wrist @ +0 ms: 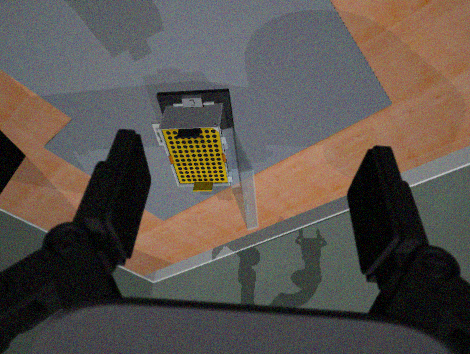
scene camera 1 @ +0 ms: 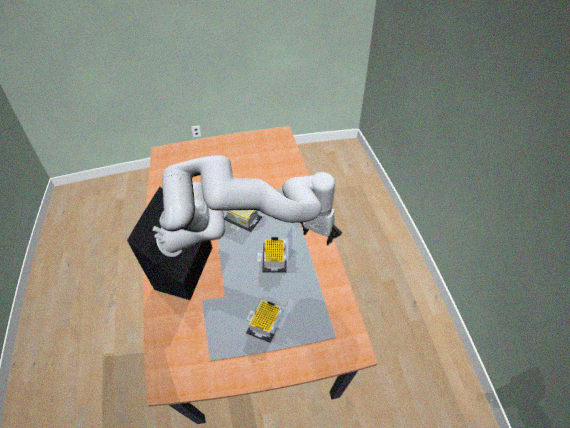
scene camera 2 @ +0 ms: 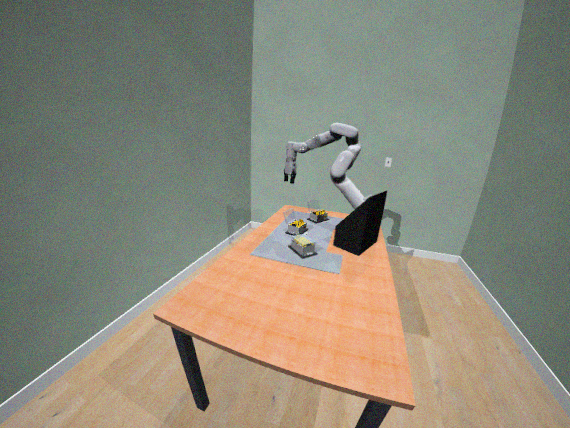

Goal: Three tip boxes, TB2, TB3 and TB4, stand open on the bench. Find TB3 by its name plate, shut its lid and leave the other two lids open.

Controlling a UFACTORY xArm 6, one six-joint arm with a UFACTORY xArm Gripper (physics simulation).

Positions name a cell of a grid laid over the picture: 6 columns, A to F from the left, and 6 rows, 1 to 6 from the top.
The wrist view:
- gripper: D3
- clear lid: D3
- grey mat: D2
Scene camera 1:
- grey mat: C5
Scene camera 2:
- grey mat: C4
